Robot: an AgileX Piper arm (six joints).
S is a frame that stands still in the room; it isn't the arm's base.
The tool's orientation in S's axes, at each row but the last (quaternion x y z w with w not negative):
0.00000 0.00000 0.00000 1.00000
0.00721 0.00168 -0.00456 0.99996
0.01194 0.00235 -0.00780 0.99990
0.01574 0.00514 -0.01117 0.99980
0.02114 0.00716 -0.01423 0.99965
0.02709 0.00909 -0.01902 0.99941
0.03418 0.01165 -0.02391 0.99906
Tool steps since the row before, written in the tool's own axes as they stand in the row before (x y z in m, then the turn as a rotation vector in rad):
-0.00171 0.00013 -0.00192 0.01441 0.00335 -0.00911
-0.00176 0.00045 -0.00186 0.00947 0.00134 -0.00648
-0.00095 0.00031 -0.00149 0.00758 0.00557 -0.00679
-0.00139 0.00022 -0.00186 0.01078 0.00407 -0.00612
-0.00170 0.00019 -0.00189 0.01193 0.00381 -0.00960
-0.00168 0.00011 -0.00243 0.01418 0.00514 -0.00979
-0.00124 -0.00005 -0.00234 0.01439 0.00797 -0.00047
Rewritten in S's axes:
-0.00171 0.00013 -0.00192 0.01441 0.00335 -0.00911
-0.00176 0.00049 -0.00185 0.00946 0.00135 -0.00649
-0.00095 0.00036 -0.00148 0.00764 0.00561 -0.00669
-0.00140 0.00031 -0.00184 0.01081 0.00402 -0.00610
-0.00172 0.00032 -0.00185 0.01190 0.00388 -0.00961
-0.00172 0.00031 -0.00239 0.01420 0.00513 -0.00977
-0.00129 0.00017 -0.00231 0.01475 0.00730 -0.00029

